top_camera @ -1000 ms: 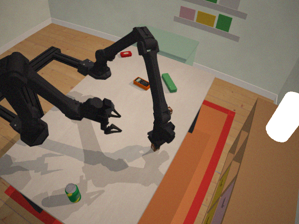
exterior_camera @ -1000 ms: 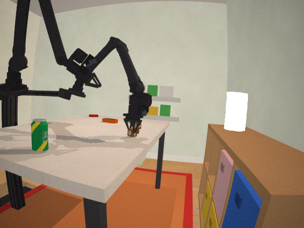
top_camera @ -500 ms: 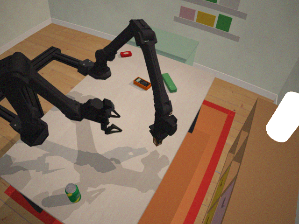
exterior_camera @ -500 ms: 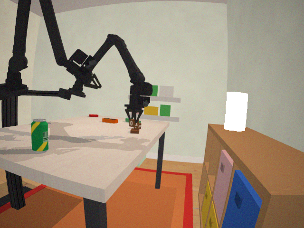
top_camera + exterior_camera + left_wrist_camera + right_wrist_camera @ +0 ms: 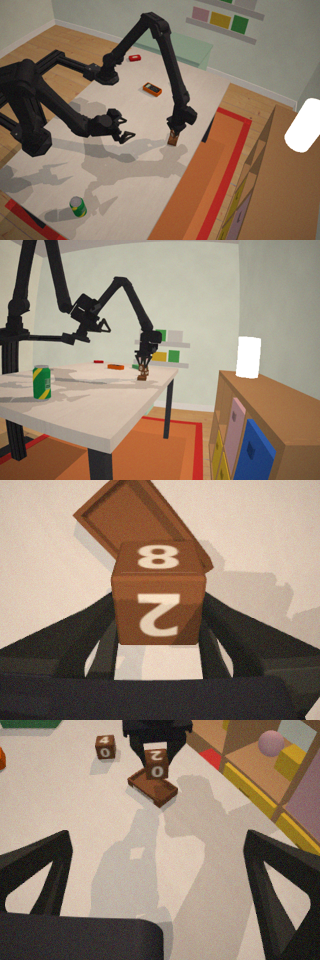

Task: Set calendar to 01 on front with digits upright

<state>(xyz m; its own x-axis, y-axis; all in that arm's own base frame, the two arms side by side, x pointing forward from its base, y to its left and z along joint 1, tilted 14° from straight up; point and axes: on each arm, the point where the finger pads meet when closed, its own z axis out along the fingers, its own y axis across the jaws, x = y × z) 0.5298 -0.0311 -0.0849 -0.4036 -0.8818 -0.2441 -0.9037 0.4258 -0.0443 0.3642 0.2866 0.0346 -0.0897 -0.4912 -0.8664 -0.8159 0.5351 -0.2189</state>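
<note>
My left hand is 70 mm above the brown tray, 10 mm to the right of it and 10 mm past it. The rest, counted from my left hand: red item 660 mm behind, 620 mm to the left, 60 mm below; then brown number cube 10 mm below; then orange multimeter 330 mm to the left, 330 mm behind, 70 mm below.
</note>
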